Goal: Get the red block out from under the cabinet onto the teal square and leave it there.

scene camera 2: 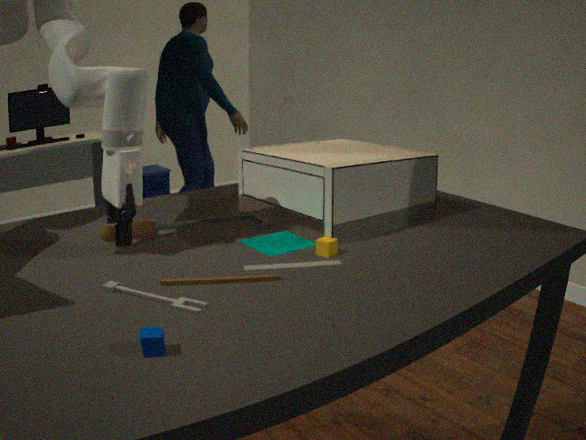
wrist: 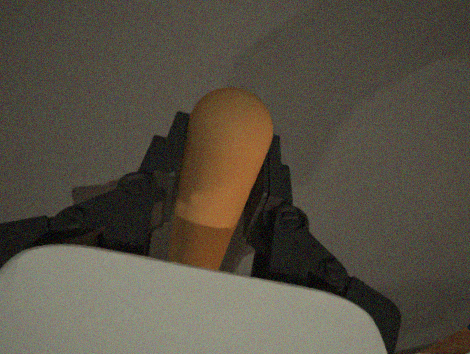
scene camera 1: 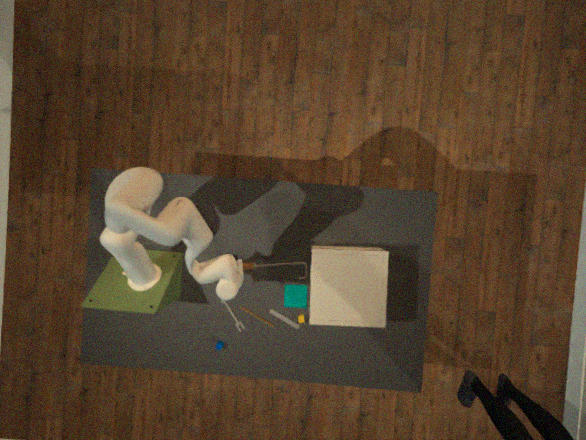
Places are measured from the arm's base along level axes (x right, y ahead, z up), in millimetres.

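Pixels of known places: gripper, between the fingertips: (scene camera 2: 119,241) (wrist: 222,147); arm's base, origin of its link: (scene camera 1: 145,277).
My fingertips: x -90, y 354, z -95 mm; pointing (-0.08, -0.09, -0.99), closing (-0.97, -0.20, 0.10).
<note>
Ahead of a thing's pixels: the offset from my fingertips to its top centre. "pt": to the spot under its first point.
My gripper (scene camera 2: 120,234) (wrist: 222,147) is shut on the orange handle of a hooked rod (scene camera 1: 280,263) (scene camera 2: 146,229) (wrist: 225,165). The rod reaches right in the scene camera 1 view, and its bent end lies just left of the cabinet {dx -13, dy +468, dz +117 mm} (scene camera 1: 348,287) (scene camera 2: 385,192), outside it. The rod is low over the table; whether it touches is unclear. The teal square {pt dx +96, dy +269, dz -18 mm} (scene camera 1: 295,296) (scene camera 2: 278,243) lies flat beside the cabinet, with no block on it. The red block does not show in any view; the space under the cabinet is mostly hidden.
A yellow block {dx +186, dy +310, dz +7 mm} (scene camera 1: 301,318) (scene camera 2: 326,247) stands by the cabinet's near corner. A grey bar {dx +204, dy +238, dz -17 mm} (scene camera 1: 284,319) (scene camera 2: 292,265), a brown stick {dx +213, dy +113, dz -11 mm} (scene camera 1: 257,316) (scene camera 2: 220,280), a forked tool {dx +223, dy +5, dz -10 mm} (scene camera 1: 232,316) (scene camera 2: 155,297) and a blue block {dx +367, dy -28, dz +7 mm} (scene camera 1: 220,345) (scene camera 2: 153,342) lie nearer the front edge.
</note>
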